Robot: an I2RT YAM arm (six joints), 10 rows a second.
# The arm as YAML. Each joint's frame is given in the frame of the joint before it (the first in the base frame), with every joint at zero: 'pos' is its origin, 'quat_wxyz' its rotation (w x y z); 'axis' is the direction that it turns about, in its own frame. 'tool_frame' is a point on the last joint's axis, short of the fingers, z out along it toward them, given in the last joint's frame.
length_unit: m
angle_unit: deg
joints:
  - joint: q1
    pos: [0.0, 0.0, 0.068]
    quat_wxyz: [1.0, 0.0, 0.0, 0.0]
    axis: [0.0, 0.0, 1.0]
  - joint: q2
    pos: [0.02, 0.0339, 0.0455]
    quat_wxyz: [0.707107, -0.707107, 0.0, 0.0]
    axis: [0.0, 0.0, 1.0]
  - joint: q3
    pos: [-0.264, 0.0, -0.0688]
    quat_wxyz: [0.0, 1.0, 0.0, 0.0]
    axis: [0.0, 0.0, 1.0]
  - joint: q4
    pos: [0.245, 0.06, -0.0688]
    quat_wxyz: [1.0, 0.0, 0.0, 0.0]
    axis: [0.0, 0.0, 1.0]
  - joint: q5
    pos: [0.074, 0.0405, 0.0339]
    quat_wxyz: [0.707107, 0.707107, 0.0, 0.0]
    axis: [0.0, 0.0, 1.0]
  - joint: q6
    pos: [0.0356, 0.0, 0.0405]
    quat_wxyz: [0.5, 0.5, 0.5, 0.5]
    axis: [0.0, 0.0, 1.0]
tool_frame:
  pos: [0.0, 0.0, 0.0]
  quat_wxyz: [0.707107, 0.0, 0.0, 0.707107]
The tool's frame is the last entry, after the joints.
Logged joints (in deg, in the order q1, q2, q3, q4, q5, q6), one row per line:
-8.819 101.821 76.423 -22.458 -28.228 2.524
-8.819 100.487 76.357 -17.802 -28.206 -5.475
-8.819 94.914 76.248 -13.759 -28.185 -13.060
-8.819 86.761 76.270 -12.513 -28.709 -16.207
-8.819 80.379 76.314 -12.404 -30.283 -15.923
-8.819 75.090 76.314 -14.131 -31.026 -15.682
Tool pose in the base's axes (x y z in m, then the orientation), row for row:
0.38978 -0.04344 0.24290 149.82 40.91 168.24
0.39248 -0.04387 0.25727 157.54 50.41 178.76
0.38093 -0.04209 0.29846 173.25 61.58 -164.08
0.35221 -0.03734 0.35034 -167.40 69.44 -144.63
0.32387 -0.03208 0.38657 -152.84 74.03 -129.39
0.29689 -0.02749 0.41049 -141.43 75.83 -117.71
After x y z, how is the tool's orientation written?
As angles about the fixed x, y, z axes (roll, pitch, yaw), in degrees.
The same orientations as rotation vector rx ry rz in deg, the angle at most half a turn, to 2 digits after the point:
0.32 134.25 30.72
-10.53 127.60 24.66
-20.60 117.15 16.75
-25.40 107.38 11.59
-26.99 100.85 10.67
-27.73 97.35 10.10

